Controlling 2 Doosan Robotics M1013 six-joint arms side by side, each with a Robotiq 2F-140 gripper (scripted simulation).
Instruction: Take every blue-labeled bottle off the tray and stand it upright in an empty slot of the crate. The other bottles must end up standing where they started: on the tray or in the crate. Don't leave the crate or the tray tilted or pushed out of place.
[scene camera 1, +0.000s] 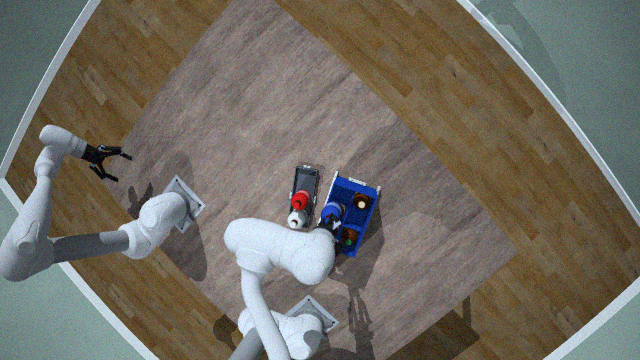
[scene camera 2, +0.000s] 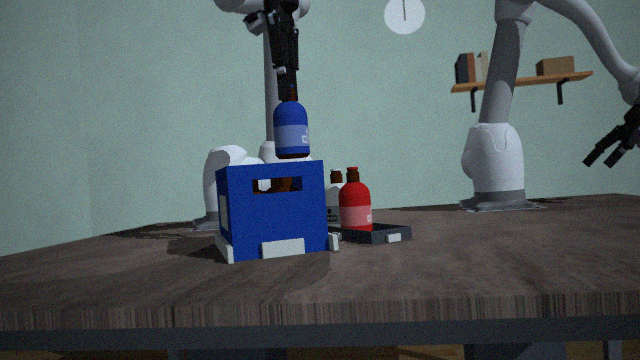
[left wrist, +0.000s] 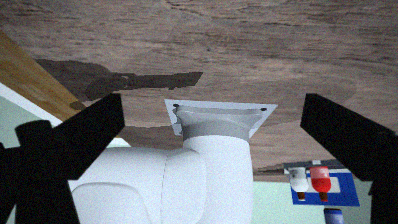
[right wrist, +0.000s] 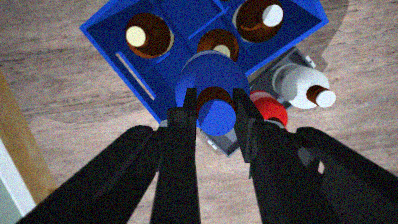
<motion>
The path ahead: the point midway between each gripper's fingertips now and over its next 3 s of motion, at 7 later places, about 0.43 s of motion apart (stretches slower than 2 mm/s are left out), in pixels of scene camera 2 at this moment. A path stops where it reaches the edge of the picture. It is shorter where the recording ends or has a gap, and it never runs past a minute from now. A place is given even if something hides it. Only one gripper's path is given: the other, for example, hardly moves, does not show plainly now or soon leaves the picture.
My right gripper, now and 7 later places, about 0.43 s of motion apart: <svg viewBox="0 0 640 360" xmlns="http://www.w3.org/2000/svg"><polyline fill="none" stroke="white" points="288,100 276,101 265,102 255,103 248,103 243,103 240,104 238,104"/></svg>
</motion>
